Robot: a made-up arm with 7 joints. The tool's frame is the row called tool.
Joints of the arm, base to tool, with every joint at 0 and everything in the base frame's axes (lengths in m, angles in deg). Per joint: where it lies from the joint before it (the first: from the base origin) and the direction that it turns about. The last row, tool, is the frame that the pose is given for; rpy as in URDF.
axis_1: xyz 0 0 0 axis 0.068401 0.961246 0.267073
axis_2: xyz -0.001 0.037 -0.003 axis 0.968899 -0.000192 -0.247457
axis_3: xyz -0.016 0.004 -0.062 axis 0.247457 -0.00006 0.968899
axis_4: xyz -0.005 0 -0.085 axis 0.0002 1 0.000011
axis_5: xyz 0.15 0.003 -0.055 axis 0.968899 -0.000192 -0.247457
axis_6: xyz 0.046 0 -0.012 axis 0.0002 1 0.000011
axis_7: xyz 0.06 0 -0.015 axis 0.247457 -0.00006 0.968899
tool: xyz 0 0 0 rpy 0 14.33 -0.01
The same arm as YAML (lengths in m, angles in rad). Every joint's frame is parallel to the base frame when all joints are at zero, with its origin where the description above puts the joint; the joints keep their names.
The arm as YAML. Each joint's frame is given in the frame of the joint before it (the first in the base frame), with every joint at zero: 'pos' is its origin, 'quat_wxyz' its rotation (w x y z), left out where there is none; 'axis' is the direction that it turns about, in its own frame. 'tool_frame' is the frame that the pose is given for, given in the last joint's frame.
length_unit: m
angle_unit: rad
joints:
  - joint: axis_1
    pos: [0.0, 0.0, 0.0]
    axis: [0.068403, 0.961235, 0.26711]
  - joint: axis_2
    pos: [-0.001, 0.037, -0.003]
    axis: [0.968889, -0.0002, -0.247497]
  - joint: axis_3
    pos: [-0.016, 0.004, -0.062]
    axis: [0.247497, -0.0001, 0.968889]
  - joint: axis_4
    pos: [-0.005, 0.0, -0.085]
    axis: [0.0002, 1.0, 0.0]
  - joint: axis_5
    pos: [0.15, 0.003, -0.055]
    axis: [0.968889, -0.0002, -0.247497]
  - joint: axis_6
    pos: [0.046, 0.0, -0.012]
    axis: [0.0002, 1.0, 0.0]
  - joint: axis_7
    pos: [0.06, 0.0, -0.015]
    axis: [0.247497, -0.0001, 0.968889]
tool_frame:
  pos: [0.0, 0.0, 0.0]
  quat_wxyz: [0.992191, 0.000011, 0.124727, -0.000087]

